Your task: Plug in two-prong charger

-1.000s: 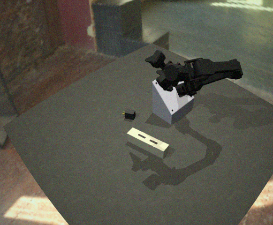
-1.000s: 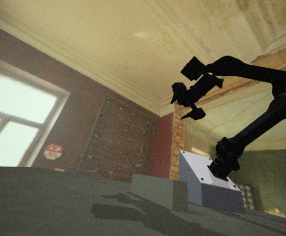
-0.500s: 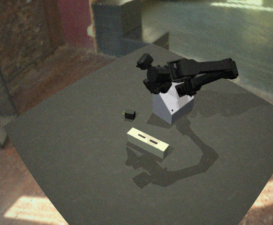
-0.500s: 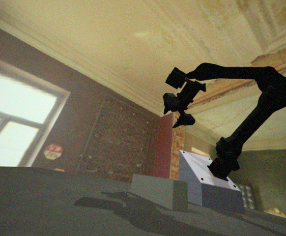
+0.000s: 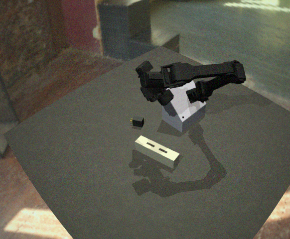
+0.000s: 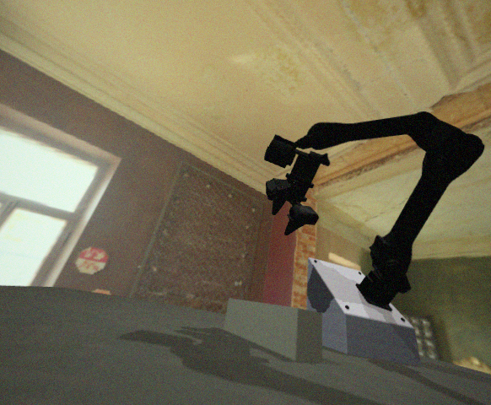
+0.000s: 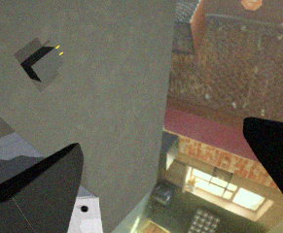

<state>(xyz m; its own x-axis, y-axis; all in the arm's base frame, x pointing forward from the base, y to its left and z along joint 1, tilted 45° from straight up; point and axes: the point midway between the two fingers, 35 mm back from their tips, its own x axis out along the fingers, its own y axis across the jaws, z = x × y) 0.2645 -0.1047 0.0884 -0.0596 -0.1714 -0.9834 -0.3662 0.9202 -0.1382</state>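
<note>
Right now the charger is 25 cm below my gripper tip, 8 cm to the right of it and 2 cm ahead of it.
</note>
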